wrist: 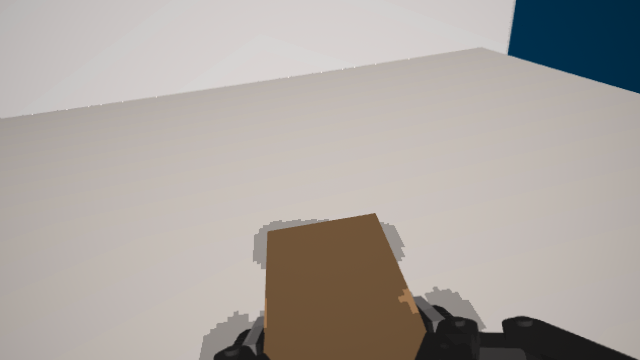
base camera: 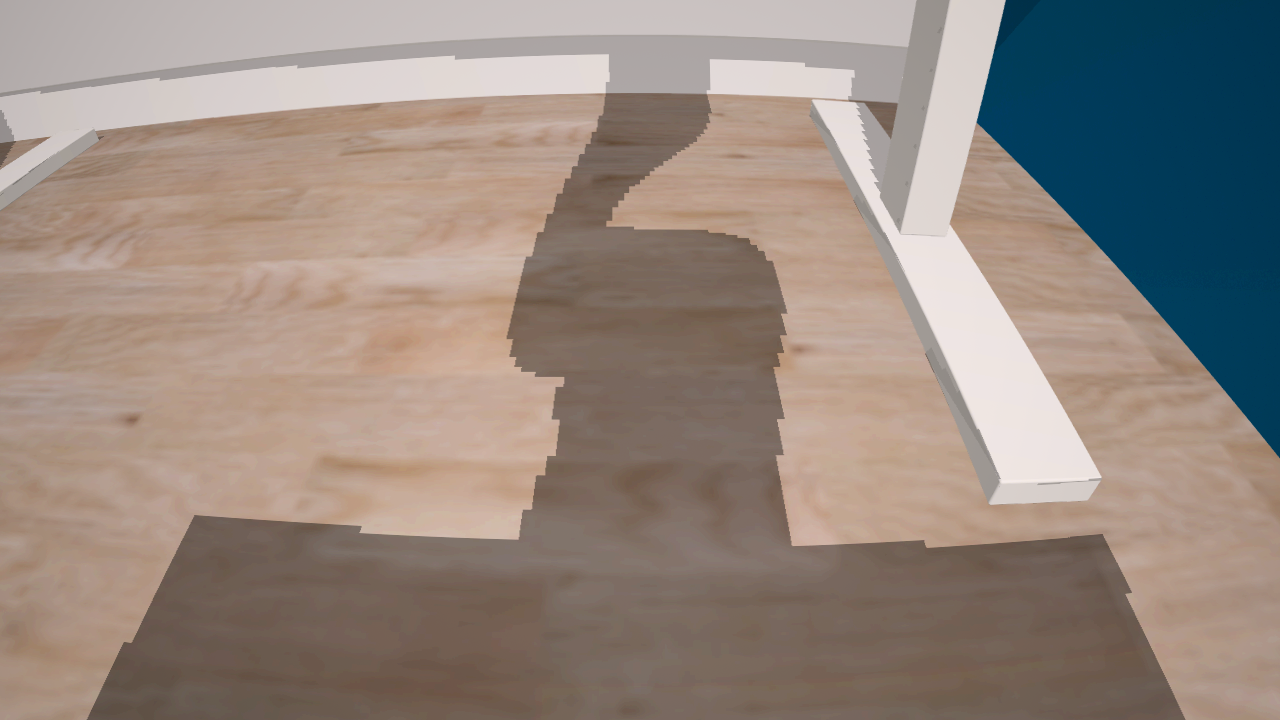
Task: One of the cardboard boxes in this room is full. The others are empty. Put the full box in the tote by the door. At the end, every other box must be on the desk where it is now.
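A brown cardboard box is at the bottom middle of the wrist view, with its closed, plain face towards the camera. My gripper is shut on this box, with one black finger at its left side and one at its right side. The box is over the pale desk top, and grey shadows show around it and beside the fingers. The underside of the box is hidden, so I cannot tell whether it touches the desk. The tote and the other boxes do not show in either view.
In the base camera view a white desk leg stands on a long white foot at the right. Part of another foot shows at the far left. A pale wall is behind, and a dark blue surface is at the right.
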